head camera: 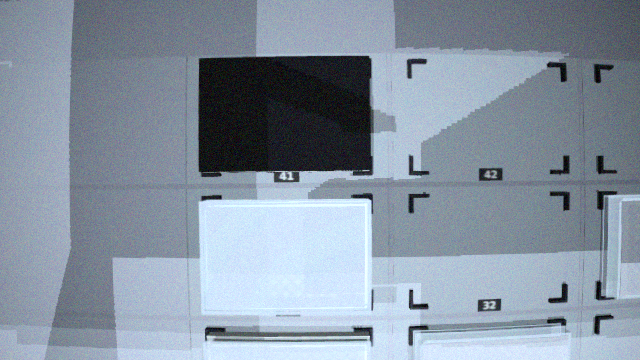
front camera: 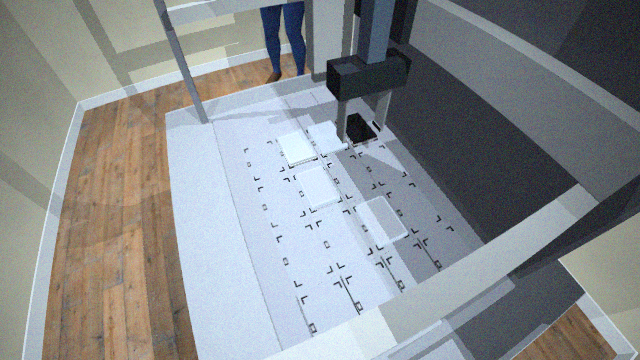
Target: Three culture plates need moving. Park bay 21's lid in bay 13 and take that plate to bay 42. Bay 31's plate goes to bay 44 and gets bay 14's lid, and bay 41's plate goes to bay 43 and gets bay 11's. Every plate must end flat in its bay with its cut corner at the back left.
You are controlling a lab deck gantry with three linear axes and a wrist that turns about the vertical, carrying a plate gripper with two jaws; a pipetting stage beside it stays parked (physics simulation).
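Where they show: gripper, fingertip midpoint: (front camera: pixel 359 132); robot's base, link origin: (front camera: pixel 245 150).
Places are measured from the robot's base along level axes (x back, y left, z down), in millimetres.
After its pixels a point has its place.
My gripper (front camera: pixel 361 135) @[x -220, y 270, z -157 mm] is open over bay 41, its two jaws standing on either side of the black plate (front camera: pixel 360 128) @[x -77, y 373, z -16 mm] (head camera: pixel 285 115) @[x -65, y 362, z -17 mm]; no jaw shows in the head view. A white, clear-topped piece (front camera: pixel 325 136) @[x -65, y 251, z -16 mm] (head camera: pixel 285 256) @[x -64, y 259, z -17 mm] sits in bay 31. The white plate (front camera: pixel 297 147) @[x -74, y 152, z -16 mm] (head camera: pixel 287 350) @[x -65, y 187, z -17 mm] in bay 21 shows layered edges; its lower part is cut off in the head view. Bay 42 (head camera: pixel 490 125) @[x -228, y 358, z 0 mm] shows its corner marks and no plate. The cut corners cannot be made out.
A pale, clear-topped piece (front camera: pixel 318 186) @[x -233, y 152, z -14 mm] (head camera: pixel 492 347) @[x -223, y 183, z -14 mm] is in bay 22. Another clear piece (front camera: pixel 382 220) @[x -397, y 257, z -14 mm] (head camera: pixel 631 240) @[x -342, y 264, z -14 mm] is in bay 33, partly cut off in the head view. A light beam (front camera: pixel 480 250) @[x -608, y 142, z -400 mm] crosses the deck's front. A person's legs (front camera: pixel 282 35) show behind the deck.
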